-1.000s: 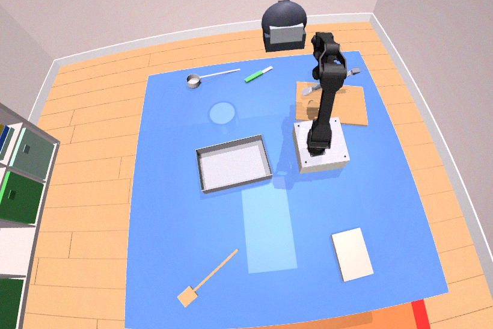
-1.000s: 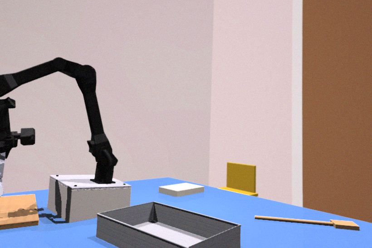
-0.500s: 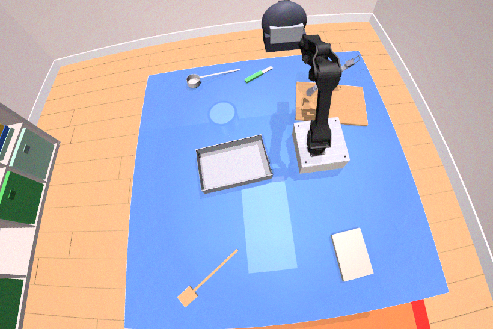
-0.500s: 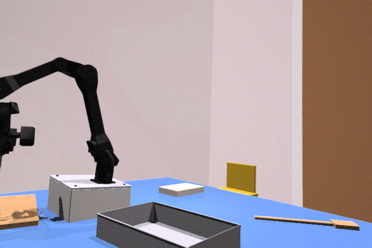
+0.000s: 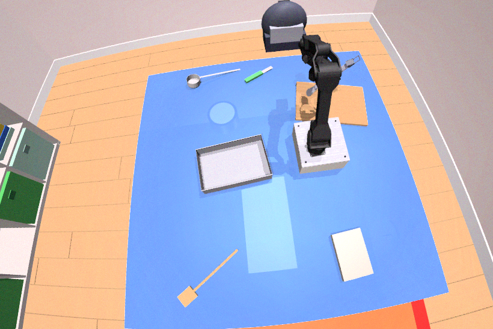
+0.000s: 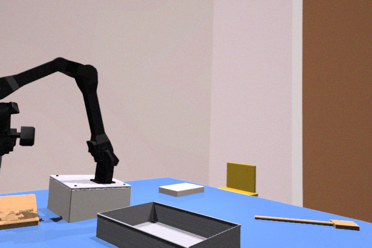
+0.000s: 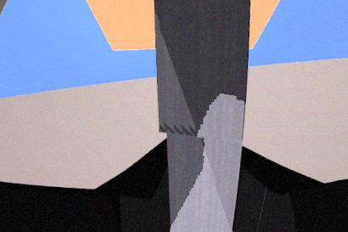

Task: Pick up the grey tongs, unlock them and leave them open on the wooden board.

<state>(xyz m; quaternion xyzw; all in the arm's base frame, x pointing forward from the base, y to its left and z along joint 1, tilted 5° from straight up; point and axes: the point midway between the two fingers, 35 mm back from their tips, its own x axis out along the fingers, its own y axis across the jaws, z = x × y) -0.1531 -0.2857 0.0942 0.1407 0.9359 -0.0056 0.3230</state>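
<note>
My gripper tip is now 190 mm above the wooden board. Also, from my gripper tip: white block 710 mm to the left, 180 mm below, 120 mm ahead; then roasting tin 530 mm ahead, 250 mm to the left, 170 mm below; then green-handled tool 320 mm ahead, 270 mm to the right, 190 mm below.
</note>
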